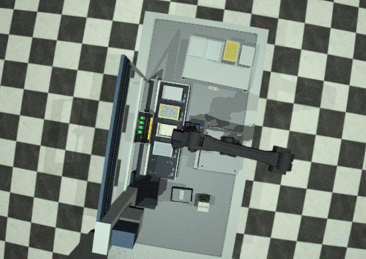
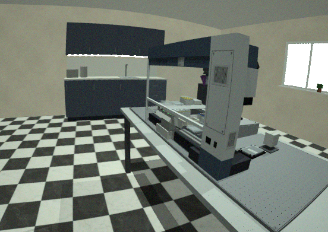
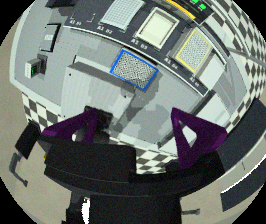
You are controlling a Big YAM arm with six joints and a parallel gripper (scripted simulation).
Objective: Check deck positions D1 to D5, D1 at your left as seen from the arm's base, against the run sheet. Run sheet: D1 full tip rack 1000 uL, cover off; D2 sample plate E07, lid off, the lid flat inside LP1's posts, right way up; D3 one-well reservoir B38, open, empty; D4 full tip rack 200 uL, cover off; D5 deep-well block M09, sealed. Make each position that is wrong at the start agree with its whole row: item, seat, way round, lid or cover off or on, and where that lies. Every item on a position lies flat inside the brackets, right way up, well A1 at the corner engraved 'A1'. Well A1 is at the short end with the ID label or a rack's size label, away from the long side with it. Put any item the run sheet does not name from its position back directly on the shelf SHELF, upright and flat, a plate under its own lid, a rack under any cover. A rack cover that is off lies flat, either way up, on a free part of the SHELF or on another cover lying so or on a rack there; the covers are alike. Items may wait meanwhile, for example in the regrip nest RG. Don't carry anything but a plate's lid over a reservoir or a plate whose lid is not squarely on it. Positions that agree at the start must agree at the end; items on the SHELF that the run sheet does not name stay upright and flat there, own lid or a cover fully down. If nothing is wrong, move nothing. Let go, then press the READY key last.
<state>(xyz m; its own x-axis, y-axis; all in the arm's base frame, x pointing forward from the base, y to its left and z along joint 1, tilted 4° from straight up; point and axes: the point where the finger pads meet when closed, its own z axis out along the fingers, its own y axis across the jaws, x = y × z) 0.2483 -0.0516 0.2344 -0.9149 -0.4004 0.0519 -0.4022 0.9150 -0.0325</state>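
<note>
Now: hand 23 cm above the blue-framed tip rack and 1 cm to the right of it. The rest, counted from my hand: cream reservoir 25 cm below, 16 cm ahead, 1 cm to the right; clear rack cover 19 cm below, 15 cm ahead, 13 cm to the right; yellow-framed tip rack 21 cm below, 14 cm to the right, 14 cm ahead.
</note>
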